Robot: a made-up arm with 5 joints.
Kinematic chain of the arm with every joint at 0, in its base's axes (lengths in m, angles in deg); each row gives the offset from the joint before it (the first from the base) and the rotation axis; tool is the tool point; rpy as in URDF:
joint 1: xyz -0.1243 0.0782 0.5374 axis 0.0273 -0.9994 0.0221
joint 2: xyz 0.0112 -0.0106 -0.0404 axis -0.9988 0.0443 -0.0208
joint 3: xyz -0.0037 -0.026 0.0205 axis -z
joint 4: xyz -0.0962 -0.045 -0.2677 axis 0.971 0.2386 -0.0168
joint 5: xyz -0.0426 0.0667 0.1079 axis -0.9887 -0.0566 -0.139
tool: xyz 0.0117 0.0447 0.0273 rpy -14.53 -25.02 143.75
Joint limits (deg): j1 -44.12..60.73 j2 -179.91..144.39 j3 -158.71..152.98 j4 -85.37..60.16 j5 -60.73..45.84
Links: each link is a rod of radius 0.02 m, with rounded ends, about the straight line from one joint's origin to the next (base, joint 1, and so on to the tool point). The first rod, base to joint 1, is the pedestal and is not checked.
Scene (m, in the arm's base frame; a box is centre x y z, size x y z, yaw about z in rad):
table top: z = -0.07
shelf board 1: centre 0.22 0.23 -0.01 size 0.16 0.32 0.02 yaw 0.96
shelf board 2: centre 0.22 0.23 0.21 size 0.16 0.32 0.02 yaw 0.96
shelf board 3: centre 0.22 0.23 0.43 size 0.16 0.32 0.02 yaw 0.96
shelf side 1: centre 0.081 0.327 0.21 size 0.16 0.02 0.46 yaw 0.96
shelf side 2: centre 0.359 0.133 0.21 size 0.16 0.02 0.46 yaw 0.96
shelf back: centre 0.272 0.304 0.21 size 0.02 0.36 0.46 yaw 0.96
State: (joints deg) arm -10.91 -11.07 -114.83 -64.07 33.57
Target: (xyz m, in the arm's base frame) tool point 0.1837 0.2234 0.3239
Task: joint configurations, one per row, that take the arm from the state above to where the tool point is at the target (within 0.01 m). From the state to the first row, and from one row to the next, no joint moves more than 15 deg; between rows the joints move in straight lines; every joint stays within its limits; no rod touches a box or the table.
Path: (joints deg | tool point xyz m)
1: -2.84 -7.28 -101.77 -60.61 34.05 | -0.2059 -0.0712 0.1798
2: 5.23 -3.48 -88.71 -57.15 34.53 | -0.1923 -0.0714 0.1883
3: 13.30 0.31 -75.66 -53.69 35.02 | -0.1757 -0.0617 0.1936
4: 21.37 4.10 -62.60 -50.23 35.50 | -0.1533 -0.0440 0.1967
5: 29.44 7.89 -49.54 -46.77 35.98 | -0.1228 -0.0209 0.2005
6: 37.51 11.69 -36.48 -43.31 36.46 | -0.0834 0.0049 0.2085
7: 45.58 15.48 -23.42 -39.85 36.94 | -0.0366 0.0306 0.2248
8: 48.61 11.87 -10.60 -47.67 33.94 | 0.0107 0.0784 0.2213
9: 51.64 8.25 2.23 -55.48 30.93 | 0.0592 0.1235 0.2322
10: 54.67 4.63 15.05 -63.30 27.93 | 0.1056 0.1634 0.2553
11: 57.70 1.02 27.88 -71.11 24.92 | 0.1476 0.1967 0.2871
12: 60.73 -2.60 40.70 -78.93 21.92 | 0.1837 0.2234 0.3239

